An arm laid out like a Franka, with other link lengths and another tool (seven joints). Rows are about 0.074 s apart.
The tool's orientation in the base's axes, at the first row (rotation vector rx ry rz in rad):
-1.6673 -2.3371 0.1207
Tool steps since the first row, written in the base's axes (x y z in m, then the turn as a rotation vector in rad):
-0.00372 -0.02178 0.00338 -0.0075 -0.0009 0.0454
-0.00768 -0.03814 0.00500 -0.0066 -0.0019 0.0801
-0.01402 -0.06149 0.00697 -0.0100 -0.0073 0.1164
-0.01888 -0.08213 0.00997 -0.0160 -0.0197 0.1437
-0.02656 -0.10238 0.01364 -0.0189 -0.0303 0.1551
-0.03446 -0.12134 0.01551 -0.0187 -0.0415 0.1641
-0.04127 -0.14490 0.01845 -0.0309 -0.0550 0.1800
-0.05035 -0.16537 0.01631 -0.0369 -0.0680 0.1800
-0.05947 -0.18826 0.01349 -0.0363 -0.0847 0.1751
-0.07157 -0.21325 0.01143 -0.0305 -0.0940 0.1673
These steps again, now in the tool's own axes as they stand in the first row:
-0.01874 -0.01145 -0.00415 0.0090 -0.0172 -0.0417
-0.03262 -0.02092 -0.00609 0.0136 -0.0244 -0.0754
-0.05227 -0.03499 -0.00833 0.0157 -0.0373 -0.1098
-0.06966 -0.04702 -0.01172 0.0105 -0.0530 -0.1356
-0.08572 -0.06166 -0.01498 0.0033 -0.0617 -0.1467
-0.10080 -0.07566 -0.01634 -0.0058 -0.0673 -0.1563
-0.12035 -0.09044 -0.01941 -0.0121 -0.0865 -0.1696
-0.13716 -0.10515 -0.01674 -0.0224 -0.0963 -0.1691
-0.15634 -0.12055 -0.01361 -0.0391 -0.1003 -0.1660
-0.17647 -0.13955 -0.01061 -0.0509 -0.0964 -0.1609

